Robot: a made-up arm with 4 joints.
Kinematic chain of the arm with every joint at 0, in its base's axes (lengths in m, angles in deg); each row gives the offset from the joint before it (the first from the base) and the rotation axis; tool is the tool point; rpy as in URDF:
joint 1: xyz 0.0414 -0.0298 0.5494 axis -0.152 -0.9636 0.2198
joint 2: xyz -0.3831 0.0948 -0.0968 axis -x
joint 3: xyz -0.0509 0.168 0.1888 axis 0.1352 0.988 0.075
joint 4: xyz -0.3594 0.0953 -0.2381 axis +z
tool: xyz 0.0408 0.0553 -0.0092 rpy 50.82 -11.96 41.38
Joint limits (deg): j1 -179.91..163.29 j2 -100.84..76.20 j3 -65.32..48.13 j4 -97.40..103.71
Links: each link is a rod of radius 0.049 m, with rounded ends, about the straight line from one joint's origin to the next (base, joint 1, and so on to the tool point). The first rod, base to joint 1, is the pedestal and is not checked.
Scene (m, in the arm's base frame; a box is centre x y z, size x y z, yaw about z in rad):
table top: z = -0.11
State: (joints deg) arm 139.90 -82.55 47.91 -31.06
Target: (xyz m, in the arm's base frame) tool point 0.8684 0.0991 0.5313
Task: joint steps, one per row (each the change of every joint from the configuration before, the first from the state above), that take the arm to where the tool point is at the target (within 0.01 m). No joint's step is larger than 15 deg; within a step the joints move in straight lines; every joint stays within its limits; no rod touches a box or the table.
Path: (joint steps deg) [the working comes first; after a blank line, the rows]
Joints at the target: 163.29 31.10 -3.92 -27.97
Straight joint move there: touches the table top.

1: 7.00 14.62 -5.68 4.56
2: 7.00 14.62 -5.68 4.55
3: 7.00 14.62 -5.68 4.56
4: 0.48 13.96 -6.95 -2.12
5: 0.48 13.95 -6.96 -2.11
6: 0.47 13.96 -6.96 -2.12
7: 0.48 13.96 -6.96 -2.11
8: 0.48 13.96 -6.96 -2.12

